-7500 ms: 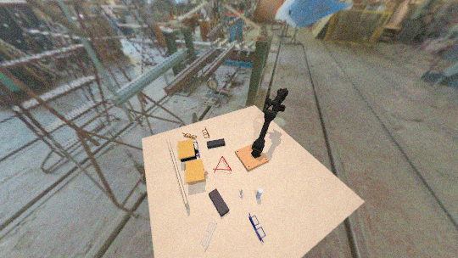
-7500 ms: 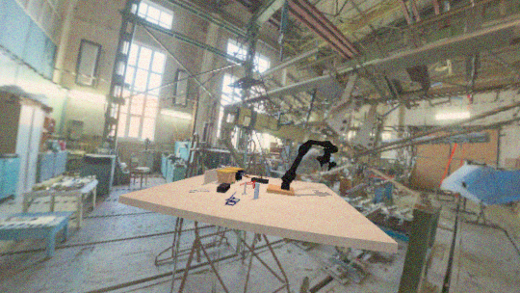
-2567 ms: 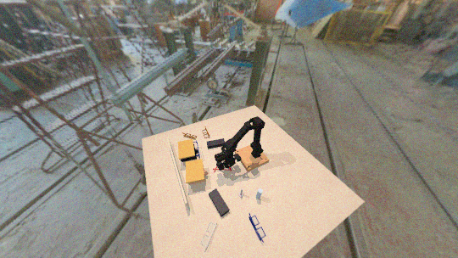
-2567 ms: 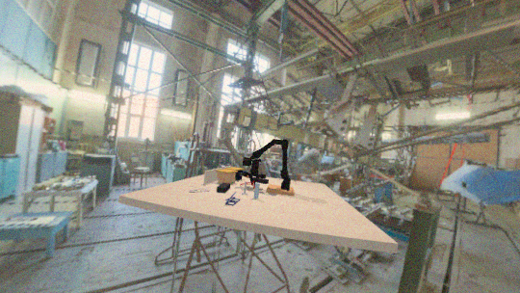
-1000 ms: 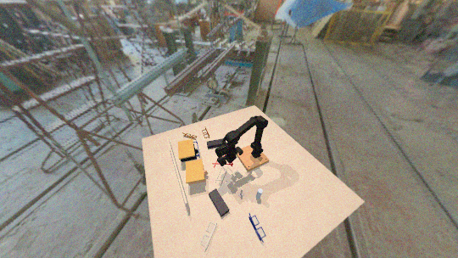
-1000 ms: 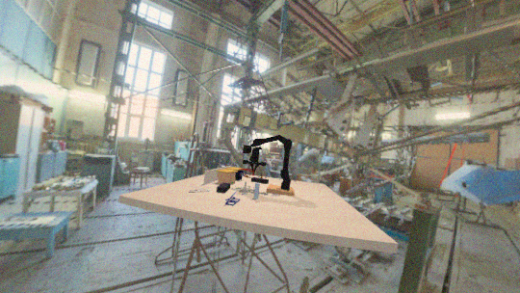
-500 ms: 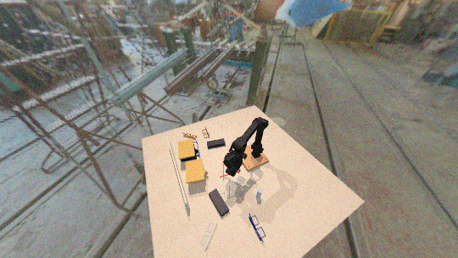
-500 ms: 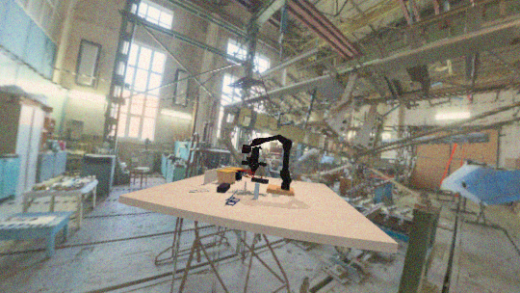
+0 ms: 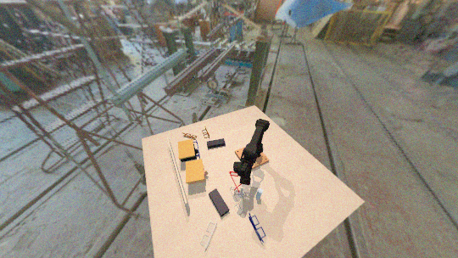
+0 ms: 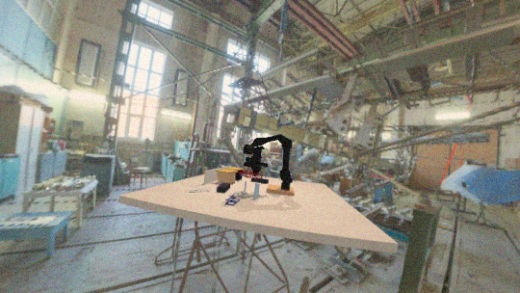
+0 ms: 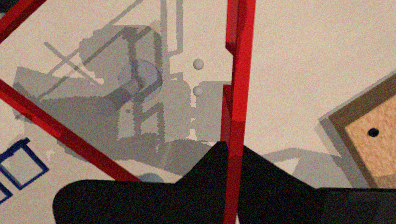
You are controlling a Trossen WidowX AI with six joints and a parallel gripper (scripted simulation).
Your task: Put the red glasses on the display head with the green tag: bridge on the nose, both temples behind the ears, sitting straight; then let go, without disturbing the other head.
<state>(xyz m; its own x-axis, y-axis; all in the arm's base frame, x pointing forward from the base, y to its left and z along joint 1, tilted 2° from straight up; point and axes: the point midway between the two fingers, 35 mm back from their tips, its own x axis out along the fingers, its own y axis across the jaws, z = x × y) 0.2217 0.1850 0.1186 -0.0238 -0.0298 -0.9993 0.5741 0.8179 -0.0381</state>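
My gripper tip is 100 mm above the post, 50 mm to the right of it and 50 mm short of it. Also, from my gripper tip: long white bar 410 mm ahead, 300 mm to the right, 70 mm below; then pale blue piece 120 mm to the left, 70 mm below, 50 mm behind.
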